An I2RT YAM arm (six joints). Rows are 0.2 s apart.
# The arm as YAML. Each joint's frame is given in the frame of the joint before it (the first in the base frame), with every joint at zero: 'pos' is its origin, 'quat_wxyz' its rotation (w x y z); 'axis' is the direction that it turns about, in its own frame. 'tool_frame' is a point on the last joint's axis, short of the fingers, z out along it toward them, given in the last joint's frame.
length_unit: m
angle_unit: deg
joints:
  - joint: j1
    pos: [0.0, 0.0, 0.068]
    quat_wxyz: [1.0, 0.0, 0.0, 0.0]
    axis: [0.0, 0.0, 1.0]
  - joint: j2
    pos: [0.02, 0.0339, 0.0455]
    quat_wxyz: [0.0, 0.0, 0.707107, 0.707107]
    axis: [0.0, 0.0, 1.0]
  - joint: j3
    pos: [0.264, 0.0, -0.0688]
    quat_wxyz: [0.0, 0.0, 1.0, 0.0]
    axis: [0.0, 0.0, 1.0]
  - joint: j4
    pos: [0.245, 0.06, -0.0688]
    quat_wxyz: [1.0, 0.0, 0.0, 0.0]
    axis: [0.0, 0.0, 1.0]
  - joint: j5
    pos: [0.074, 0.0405, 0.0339]
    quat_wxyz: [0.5, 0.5, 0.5, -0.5]
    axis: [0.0, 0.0, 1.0]
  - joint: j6
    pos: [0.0, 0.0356, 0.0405]
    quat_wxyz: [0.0, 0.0, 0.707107, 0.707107]
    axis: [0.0, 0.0, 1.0]
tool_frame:
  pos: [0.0, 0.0, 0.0]
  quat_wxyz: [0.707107, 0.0, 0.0, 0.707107]
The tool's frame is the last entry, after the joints.
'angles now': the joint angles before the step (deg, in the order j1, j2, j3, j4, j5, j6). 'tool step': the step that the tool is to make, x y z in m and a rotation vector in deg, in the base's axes. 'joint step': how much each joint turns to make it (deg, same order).
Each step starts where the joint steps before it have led.
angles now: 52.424, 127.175, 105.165, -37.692, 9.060, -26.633
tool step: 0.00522, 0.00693, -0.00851, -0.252, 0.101, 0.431
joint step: -0.001, 2.535, 2.294, 0.044, -0.153, -0.415
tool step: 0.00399, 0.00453, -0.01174, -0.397, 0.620, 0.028
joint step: -0.064, 2.252, 1.269, 0.283, -0.262, 0.044
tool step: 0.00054, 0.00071, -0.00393, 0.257, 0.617, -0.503
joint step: -0.022, 0.500, 0.019, 0.199, -0.328, 0.743
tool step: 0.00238, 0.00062, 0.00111, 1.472, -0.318, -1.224
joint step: -0.175, 0.002, 0.004, 1.177, -0.044, 1.246
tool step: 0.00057, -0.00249, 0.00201, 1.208, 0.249, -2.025
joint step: -0.219, -0.676, -0.809, 0.635, 0.109, 2.054
